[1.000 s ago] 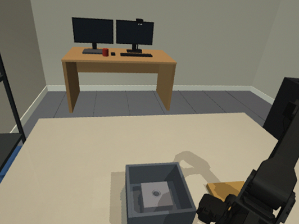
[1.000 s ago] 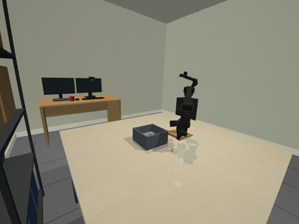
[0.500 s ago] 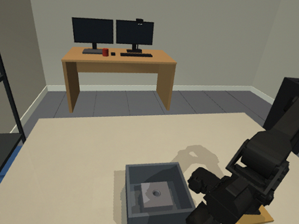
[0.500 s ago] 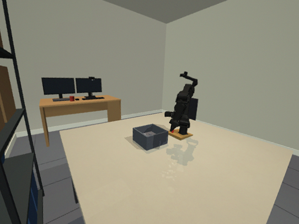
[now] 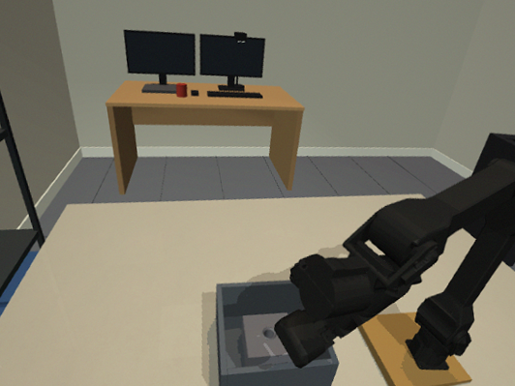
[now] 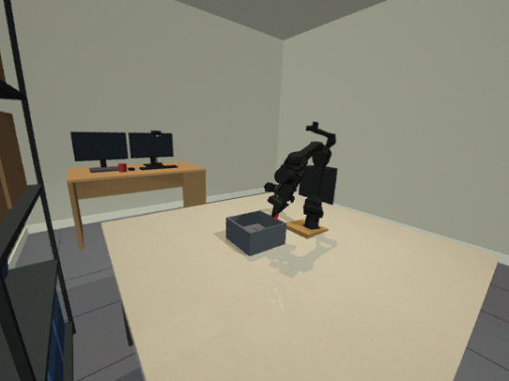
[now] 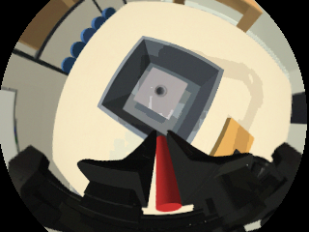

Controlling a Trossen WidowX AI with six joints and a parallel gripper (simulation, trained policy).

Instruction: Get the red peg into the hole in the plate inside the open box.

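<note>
Now: the red peg 30 mm above my gripper tip, 10 mm to the left of it and 10 mm behind it. Also, from my gripper tip: grey box (100 mm below, 60 mm to the right, 50 mm ahead); light grey plate (80 mm below, 60 mm to the right, 50 mm ahead).
</note>
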